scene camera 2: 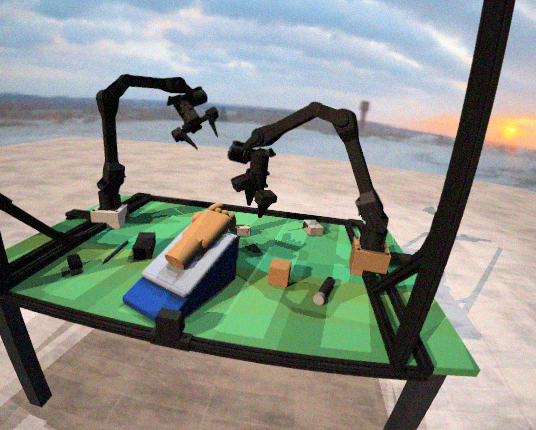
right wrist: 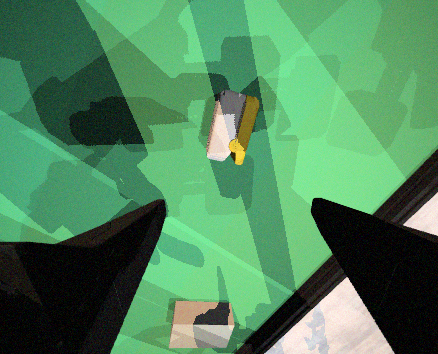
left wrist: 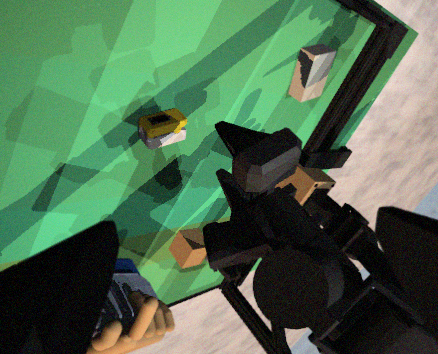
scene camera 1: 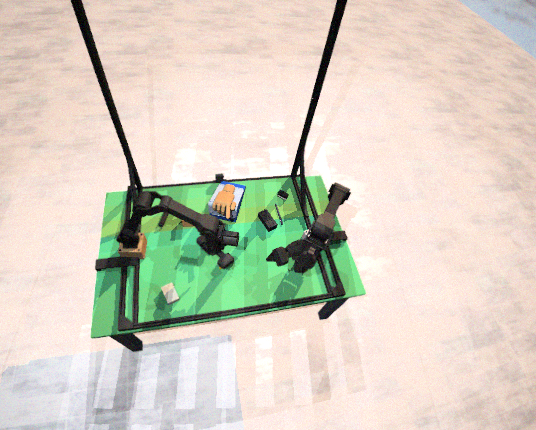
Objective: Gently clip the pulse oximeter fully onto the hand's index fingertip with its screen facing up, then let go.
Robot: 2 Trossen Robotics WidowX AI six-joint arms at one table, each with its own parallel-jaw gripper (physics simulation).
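Places are measured from the left arm's base along level axes (x left, y back, z up), in millimetres.
Pixels of known places: left gripper, between the fingertips: (scene camera 2: pixel 207 142) (left wrist: pixel 247 227) (scene camera 1: pixel 272 257); right gripper, between the fingertips: (scene camera 2: pixel 254 211) (right wrist: pixel 238 205) (left wrist: pixel 218 149) (scene camera 1: pixel 216 260); left arm's base, origin of its link: (scene camera 2: pixel 109 207); right arm's base, origin of its link: (scene camera 2: pixel 371 246) (left wrist: pixel 313 200) (scene camera 1: pixel 131 242).
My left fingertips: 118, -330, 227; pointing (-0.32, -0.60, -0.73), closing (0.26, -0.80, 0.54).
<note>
For each thing: its top centre in the pictures, then the offset to it from my left fingertips, as dx, dy, dz. "spot": a spot on its surface instead.
- pulse oximeter, centre of its top: (right wrist: pixel 233 131) (left wrist: pixel 169 135) (scene camera 2: pixel 242 225) -160, -141, -254
- white wedge, a spot on its surface: (scene camera 2: pixel 215 285) spot: -509, -74, -261
- pale block, centre of its top: (left wrist: pixel 318 77) (right wrist: pixel 201 336) (scene camera 2: pixel 313 223) (scene camera 1: pixel 169 292) -102, -406, -256
- orange block, centre of its top: (left wrist: pixel 197 257) (scene camera 2: pixel 280 263) -442, -234, -236
- dark cylinder, centre of its top: (scene camera 2: pixel 325 285) (scene camera 1: pixel 163 215) -502, -340, -258
- black box, centre of its top: (scene camera 2: pixel 144 239) (scene camera 1: pixel 267 218) -310, +148, -251
- pen, centre of its top: (scene camera 2: pixel 115 250) (scene camera 1: pixel 278 213) -337, +228, -276
The pulse oximeter (scene camera 2: pixel 243 230) (left wrist: pixel 162 122) (right wrist: pixel 232 127), yellow and white, lies on the green table, apart from the hand. Its yellow half with the dark screen faces up in the left wrist view. The tan hand (scene camera 1: pixel 225 197) (scene camera 2: pixel 202 232) (left wrist: pixel 145 320) rests on a blue and white wedge (scene camera 2: pixel 215 285); its index fingertip has nothing on it. My right gripper (scene camera 2: pixel 255 208) (right wrist: pixel 238 205) is open and empty above the table near the oximeter, with its fingers pointing down. My left gripper (scene camera 2: pixel 206 141) is open and empty, high above the table.
A pale block (scene camera 1: pixel 170 293) (scene camera 2: pixel 313 228) (right wrist: pixel 201 324) lies near the oximeter's side of the table. An orange block (scene camera 2: pixel 279 272) (left wrist: pixel 187 248) and dark cylinder (scene camera 2: pixel 325 291) lie beside the wedge. A black box (scene camera 1: pixel 267 220) (scene camera 2: pixel 144 245) and pen (scene camera 1: pixel 279 214) (scene camera 2: pixel 115 251) lie on its other side.
</note>
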